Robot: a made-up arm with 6 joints. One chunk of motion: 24 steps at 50 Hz.
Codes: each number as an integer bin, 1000 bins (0 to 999) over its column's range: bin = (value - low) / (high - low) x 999, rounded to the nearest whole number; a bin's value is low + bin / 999 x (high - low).
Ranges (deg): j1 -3..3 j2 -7..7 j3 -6..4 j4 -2..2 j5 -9..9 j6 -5..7
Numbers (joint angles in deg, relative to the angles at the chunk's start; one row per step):
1: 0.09 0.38 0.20 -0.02 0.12 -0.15
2: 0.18 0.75 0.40 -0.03 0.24 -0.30
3: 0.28 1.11 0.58 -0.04 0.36 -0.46
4: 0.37 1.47 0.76 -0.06 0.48 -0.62
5: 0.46 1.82 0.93 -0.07 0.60 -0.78
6: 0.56 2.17 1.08 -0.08 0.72 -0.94
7: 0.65 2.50 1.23 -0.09 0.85 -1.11
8: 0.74 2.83 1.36 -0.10 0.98 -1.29
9: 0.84 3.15 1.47 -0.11 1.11 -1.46
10: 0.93 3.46 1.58 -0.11 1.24 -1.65
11: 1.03 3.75 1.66 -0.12 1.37 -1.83
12: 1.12 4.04 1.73 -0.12 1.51 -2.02
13: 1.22 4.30 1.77 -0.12 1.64 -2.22
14: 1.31 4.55 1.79 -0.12 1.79 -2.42
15: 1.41 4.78 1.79 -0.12 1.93 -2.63
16: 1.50 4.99 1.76 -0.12 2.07 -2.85
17: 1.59 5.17 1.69 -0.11 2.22 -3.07
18: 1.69 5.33 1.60 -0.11 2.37 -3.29
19: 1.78 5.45 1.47 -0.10 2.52 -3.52
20: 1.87 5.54 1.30 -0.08 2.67 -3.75
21: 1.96 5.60 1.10 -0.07 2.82 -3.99
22: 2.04 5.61 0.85 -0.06 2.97 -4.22
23: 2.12 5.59 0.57 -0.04 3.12 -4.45
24: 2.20 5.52 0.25 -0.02 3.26 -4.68
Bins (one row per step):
1: 514 527 619 495 506 404
2: 529 553 639 492 513 391
3: 546 579 657 490 519 378
4: 561 604 675 485 526 365
5: 576 629 692 482 533 351
6: 593 654 707 480 539 338
7: 608 678 722 477 547 324
8: 623 701 735 475 554 309
9: 639 724 746 472 561 295
10: 654 746 757 472 568 279
11: 671 767 765 470 576 264
12: 686 788 772 470 583 248
13: 703 806 776 470 591 231
14: 718 824 778 470 599 215
15: 734 841 778 470 607 197
16: 749 856 775 470 614 179
17: 764 868 768 472 623 161
18: 781 880 759 472 631 142
19: 796 888 746 475 639 123
20: 811 895 729 480 648 104
21: 826 899 709 482 656 84
22: 839 900 684 485 664 65
23: 852 898 656 490 673 46
24: 866 893 624 495 680 27

